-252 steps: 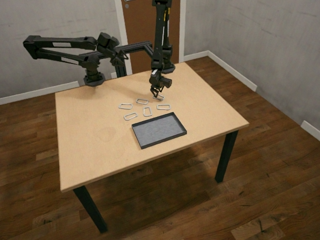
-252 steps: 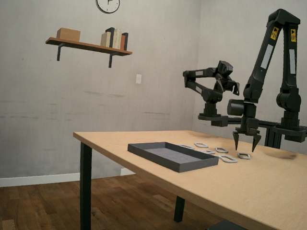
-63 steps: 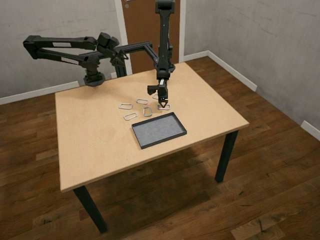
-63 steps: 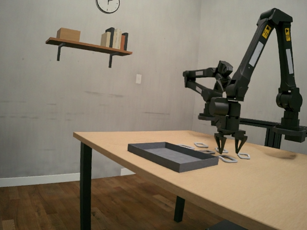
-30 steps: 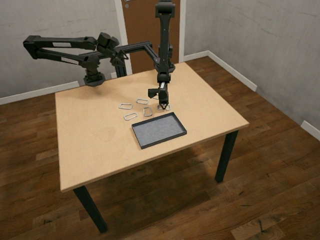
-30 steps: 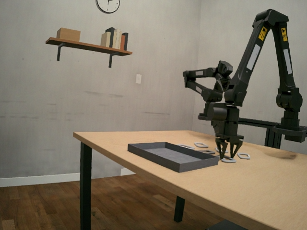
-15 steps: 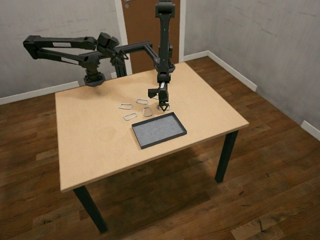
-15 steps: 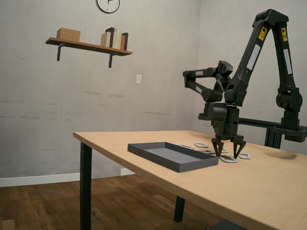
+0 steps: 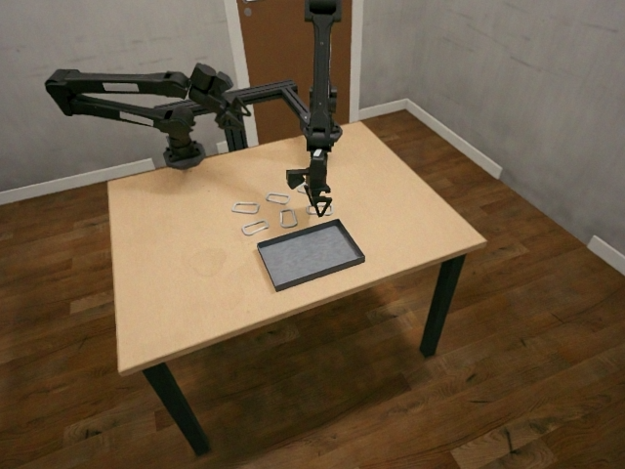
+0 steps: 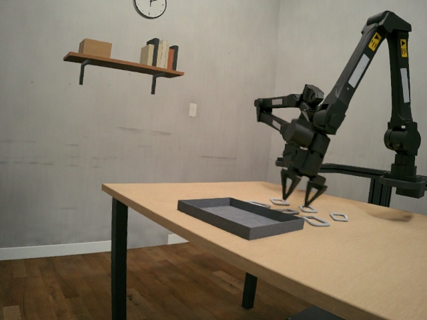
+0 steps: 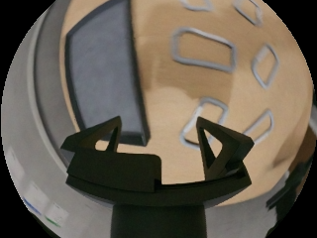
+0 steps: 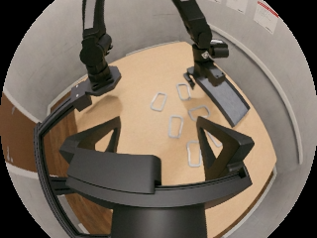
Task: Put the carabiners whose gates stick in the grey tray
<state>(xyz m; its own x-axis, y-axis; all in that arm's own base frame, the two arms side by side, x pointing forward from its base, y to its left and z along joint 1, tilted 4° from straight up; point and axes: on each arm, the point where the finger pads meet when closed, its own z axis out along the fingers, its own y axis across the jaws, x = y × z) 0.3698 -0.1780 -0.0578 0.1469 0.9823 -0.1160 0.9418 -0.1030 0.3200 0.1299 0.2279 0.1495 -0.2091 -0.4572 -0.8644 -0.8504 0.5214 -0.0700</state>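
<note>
The grey tray is 15 cm ahead of my left hand, 7 cm to the right of it and 6 cm below it.
</note>
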